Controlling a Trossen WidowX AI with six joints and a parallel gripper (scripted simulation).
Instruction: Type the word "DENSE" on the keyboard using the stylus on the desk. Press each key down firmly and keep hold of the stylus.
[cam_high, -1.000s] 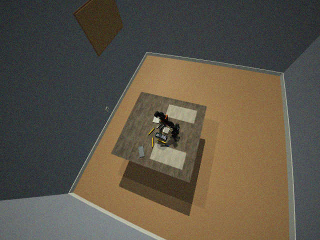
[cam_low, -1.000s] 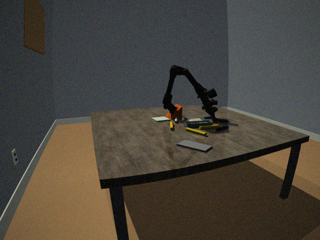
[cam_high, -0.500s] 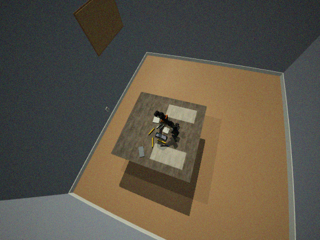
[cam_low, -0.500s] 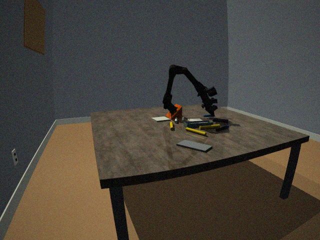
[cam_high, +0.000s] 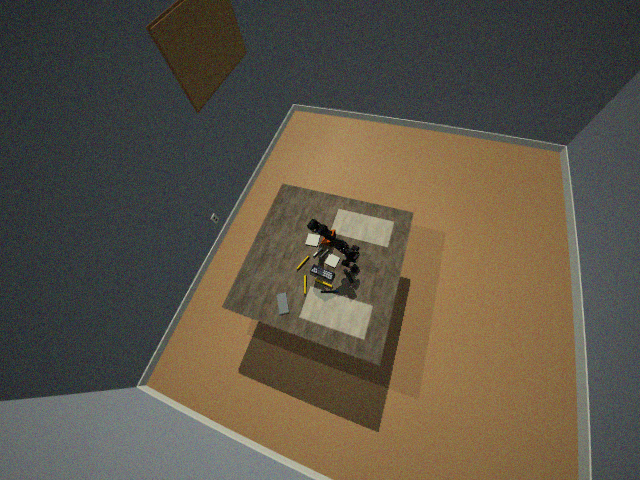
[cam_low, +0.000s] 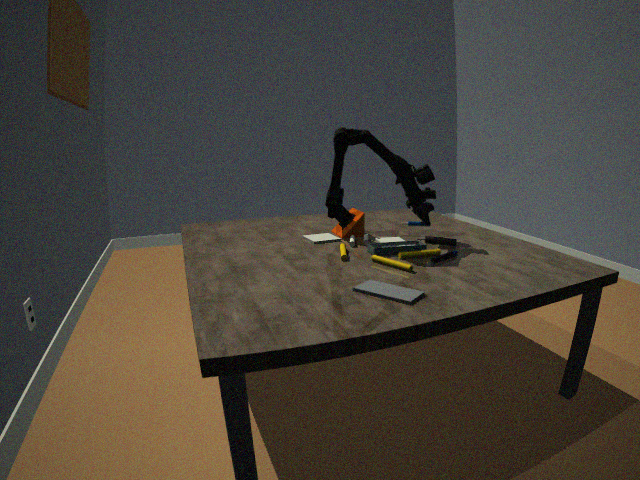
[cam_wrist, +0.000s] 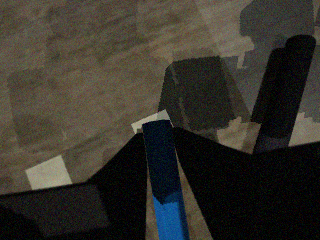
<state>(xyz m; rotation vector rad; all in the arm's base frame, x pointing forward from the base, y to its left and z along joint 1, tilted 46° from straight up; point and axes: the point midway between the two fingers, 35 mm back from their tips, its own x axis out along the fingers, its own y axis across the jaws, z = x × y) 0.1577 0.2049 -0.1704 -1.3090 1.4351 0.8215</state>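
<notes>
The blue stylus lies 2 cm behind my gripper tip and 7 cm to the right of it. Also, from my gripper tip: blue-capped pen: 28 cm ahead, 9 cm to the right, 4 cm below; then grey slab: 51 cm ahead, 43 cm to the right, 5 cm below; then yellow marker: 14 cm ahead, 41 cm to the right, 4 cm below.
</notes>
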